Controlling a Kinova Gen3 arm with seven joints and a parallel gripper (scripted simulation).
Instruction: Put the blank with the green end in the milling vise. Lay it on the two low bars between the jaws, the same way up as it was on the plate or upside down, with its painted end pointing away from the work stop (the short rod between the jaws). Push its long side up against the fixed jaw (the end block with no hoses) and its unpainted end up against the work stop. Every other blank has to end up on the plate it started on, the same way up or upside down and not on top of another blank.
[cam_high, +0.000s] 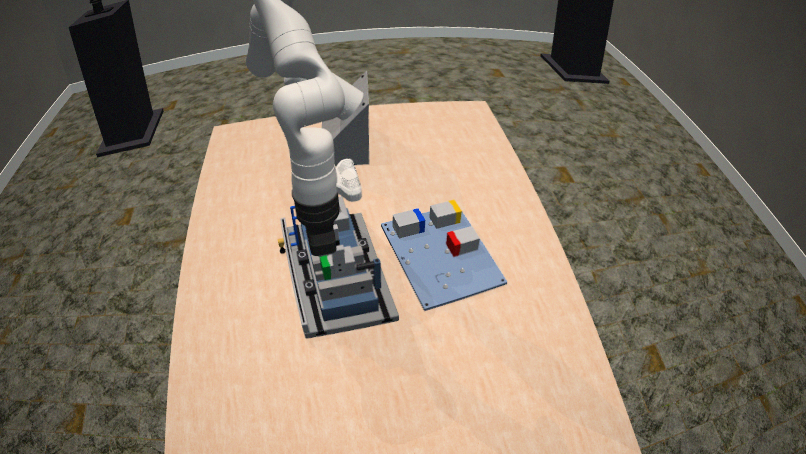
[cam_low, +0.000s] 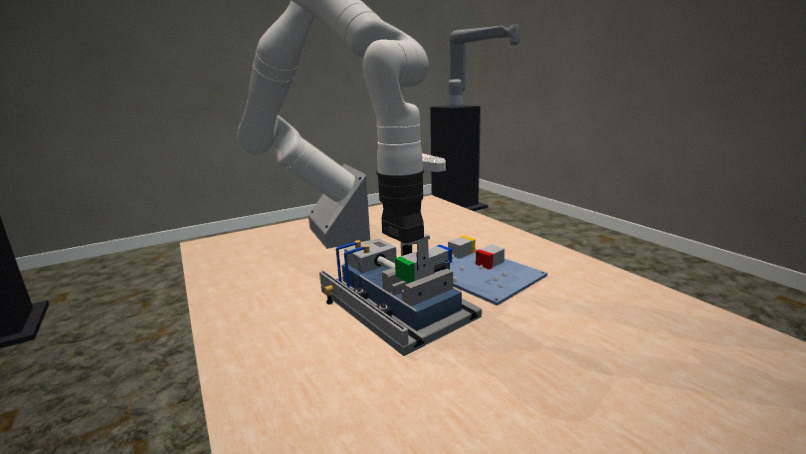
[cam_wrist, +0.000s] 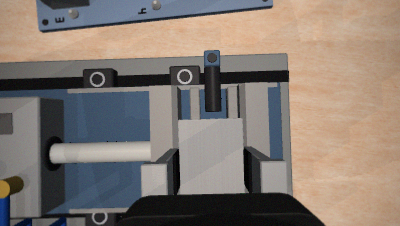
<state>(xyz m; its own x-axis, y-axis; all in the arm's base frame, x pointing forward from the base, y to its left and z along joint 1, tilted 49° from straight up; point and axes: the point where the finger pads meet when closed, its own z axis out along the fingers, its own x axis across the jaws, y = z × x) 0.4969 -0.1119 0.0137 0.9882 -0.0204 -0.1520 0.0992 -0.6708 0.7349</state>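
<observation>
The green-ended blank is 2 cm below my hand. From my hand the other things lie so: vise ram (9 cm behind, 5 cm below); then fixed jaw (3 cm ahead, 1 cm to the left, 5 cm below); then black work stop rod (5 cm to the left, 4 cm below).
</observation>
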